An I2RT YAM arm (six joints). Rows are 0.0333 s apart.
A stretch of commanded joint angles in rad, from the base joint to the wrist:
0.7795 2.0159 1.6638 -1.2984 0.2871 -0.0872
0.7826 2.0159 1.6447 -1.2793 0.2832 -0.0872
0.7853 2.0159 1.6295 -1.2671 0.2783 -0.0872
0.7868 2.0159 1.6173 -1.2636 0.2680 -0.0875
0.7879 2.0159 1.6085 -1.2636 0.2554 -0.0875
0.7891 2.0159 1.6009 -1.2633 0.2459 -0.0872
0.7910 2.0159 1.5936 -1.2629 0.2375 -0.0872
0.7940 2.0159 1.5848 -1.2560 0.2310 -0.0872
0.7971 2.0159 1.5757 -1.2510 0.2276 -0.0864
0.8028 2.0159 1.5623 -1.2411 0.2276 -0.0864
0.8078 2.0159 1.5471 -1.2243 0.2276 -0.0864
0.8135 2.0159 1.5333 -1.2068 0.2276 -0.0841
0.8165 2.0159 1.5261 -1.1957 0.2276 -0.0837
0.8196 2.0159 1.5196 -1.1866 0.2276 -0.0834
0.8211 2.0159 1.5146 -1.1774 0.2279 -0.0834
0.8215 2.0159 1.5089 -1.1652 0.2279 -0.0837
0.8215 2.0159 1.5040 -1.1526 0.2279 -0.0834
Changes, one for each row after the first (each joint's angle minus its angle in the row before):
0.0031 0.0000 -0.0191 0.0191 -0.0039 0.0000
0.0027 0.0000 -0.0152 0.0122 -0.0049 0.0000
0.0015 0.0000 -0.0122 0.0035 -0.0103 -0.0003
0.0011 0.0000 -0.0088 0.0000 -0.0126 0.0000
0.0012 0.0000 -0.0076 0.0003 -0.0095 0.0003
0.0019 0.0000 -0.0073 0.0004 -0.0084 0.0000
0.0030 0.0000 -0.0088 0.0069 -0.0065 0.0000
0.0031 0.0000 -0.0091 0.0050 -0.0034 0.0008
0.0057 0.0000 -0.0134 0.0099 0.0000 0.0000
0.0050 0.0000 -0.0152 0.0168 0.0000 0.0000
0.0057 0.0000 -0.0138 0.0175 0.0000 0.0023
0.0030 0.0000 -0.0072 0.0111 0.0000 0.0004
0.0031 0.0000 -0.0065 0.0091 0.0000 0.0003
0.0015 0.0000 -0.0050 0.0092 0.0003 0.0000
0.0004 0.0000 -0.0057 0.0122 0.0000 -0.0003
0.0000 0.0000 -0.0049 0.0126 0.0000 0.0003

